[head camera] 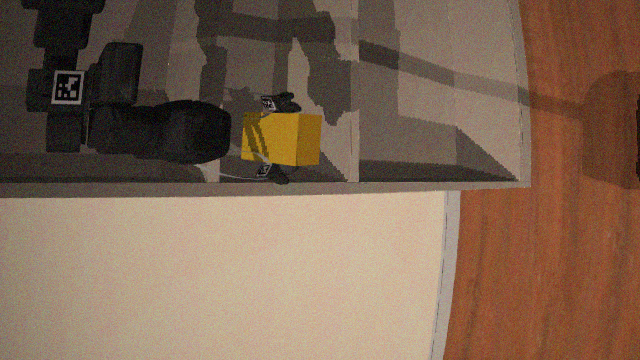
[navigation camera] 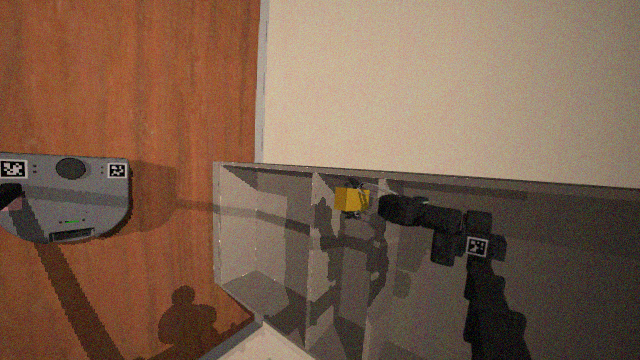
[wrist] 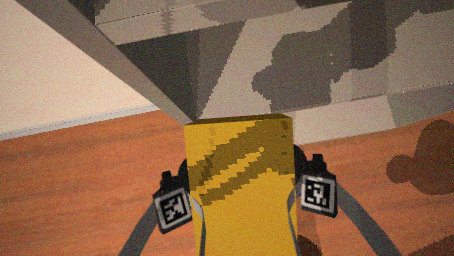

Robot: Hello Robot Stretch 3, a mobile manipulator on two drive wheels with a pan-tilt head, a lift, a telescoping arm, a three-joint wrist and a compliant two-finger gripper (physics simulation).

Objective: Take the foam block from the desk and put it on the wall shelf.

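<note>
The yellow foam block (head camera: pixel 281 139) (navigation camera: pixel 351 199) (wrist: pixel 245 225) is held between the two fingers of my gripper (head camera: pixel 283 139) (navigation camera: pixel 353 199) (wrist: pixel 242 167), which is shut on it. In the head and navigation views the block appears over a grey shelf unit (head camera: pixel 300 189) (navigation camera: pixel 217 225) (wrist: pixel 125 67) with upright dividers, close to the unit's long edge beside the wall. In the wrist view the block's far end overlaps a corner of the unit. The frames do not show clearly how far block and unit are apart, or whether this unit is the wall shelf. The desk does not show.
A pale wall (head camera: pixel 225 275) (navigation camera: pixel 450 90) (wrist: pixel 50 75) runs along the unit's long edge. Wooden floor (head camera: pixel 550 275) (navigation camera: pixel 175 75) (wrist: pixel 75 200) lies past the unit's end. My grey base (navigation camera: pixel 95 200) is at the left of the navigation view. Shadows fall across unit and floor.
</note>
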